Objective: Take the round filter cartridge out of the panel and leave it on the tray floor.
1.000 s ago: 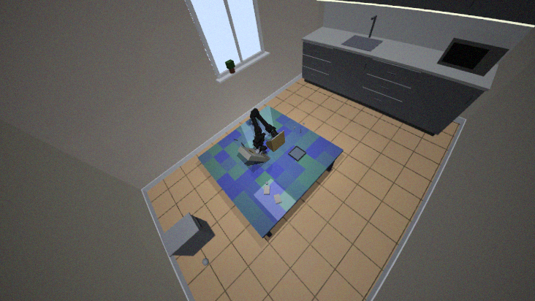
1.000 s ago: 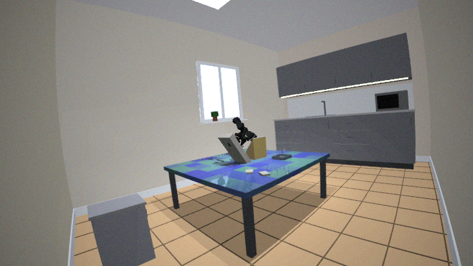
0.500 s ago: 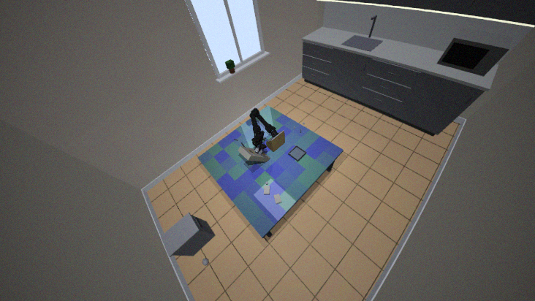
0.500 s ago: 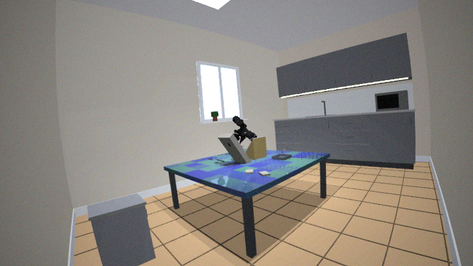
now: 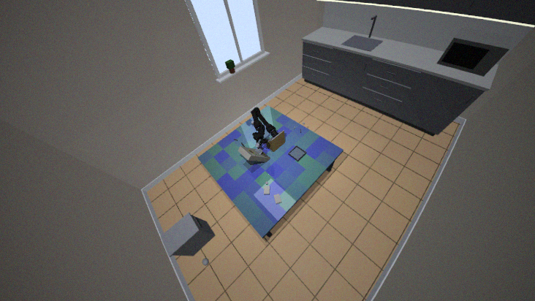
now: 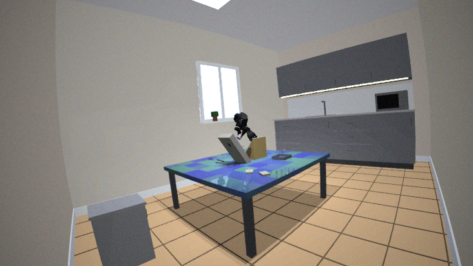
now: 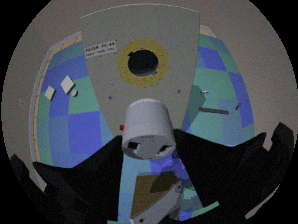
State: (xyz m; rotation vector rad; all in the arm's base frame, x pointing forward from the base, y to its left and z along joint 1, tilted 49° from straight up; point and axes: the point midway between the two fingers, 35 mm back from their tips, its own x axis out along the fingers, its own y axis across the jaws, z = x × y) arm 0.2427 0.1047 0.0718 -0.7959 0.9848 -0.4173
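My gripper tip is 32 cm past the dark grey square tray, 27 cm to the right of it and 26 cm above it. Round my gripper tip: light grey service panel 7 cm ahead, 12 cm below; pale round cartridge right at my gripper tip.
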